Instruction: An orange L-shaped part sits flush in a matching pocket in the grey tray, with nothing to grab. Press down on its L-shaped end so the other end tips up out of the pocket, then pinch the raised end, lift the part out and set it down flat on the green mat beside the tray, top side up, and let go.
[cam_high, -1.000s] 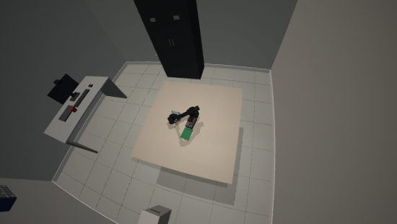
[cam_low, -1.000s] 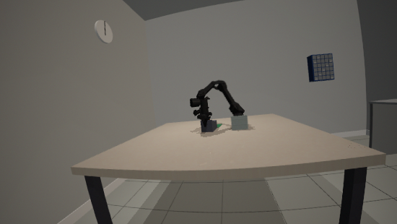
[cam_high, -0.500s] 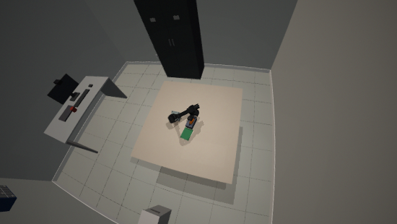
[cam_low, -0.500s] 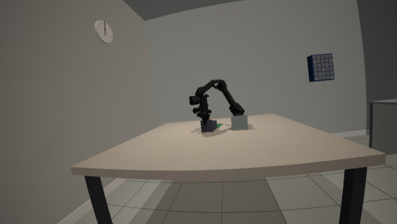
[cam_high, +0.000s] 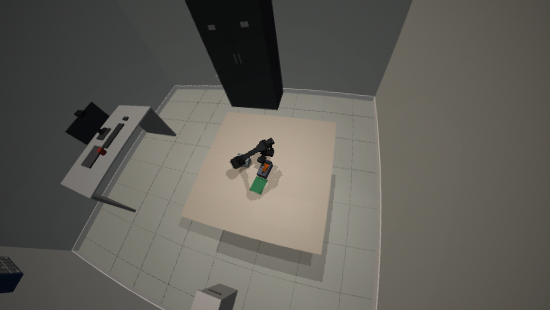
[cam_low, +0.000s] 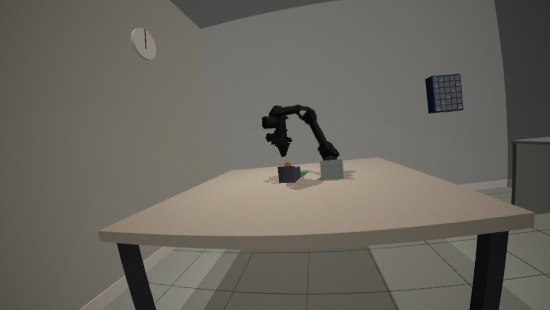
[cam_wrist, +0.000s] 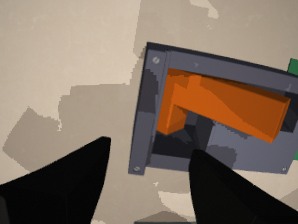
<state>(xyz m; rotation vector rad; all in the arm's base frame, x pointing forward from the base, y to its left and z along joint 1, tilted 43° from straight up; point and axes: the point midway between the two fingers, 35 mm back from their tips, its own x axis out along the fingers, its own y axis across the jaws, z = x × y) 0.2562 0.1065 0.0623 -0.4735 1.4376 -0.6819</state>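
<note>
The orange L-shaped part lies 100 mm below my gripper tip, 40 mm to the right of it and 10 mm behind it. The rest, counted from my gripper tip: green mat 220 mm to the right, 160 mm below, 40 mm behind.
</note>
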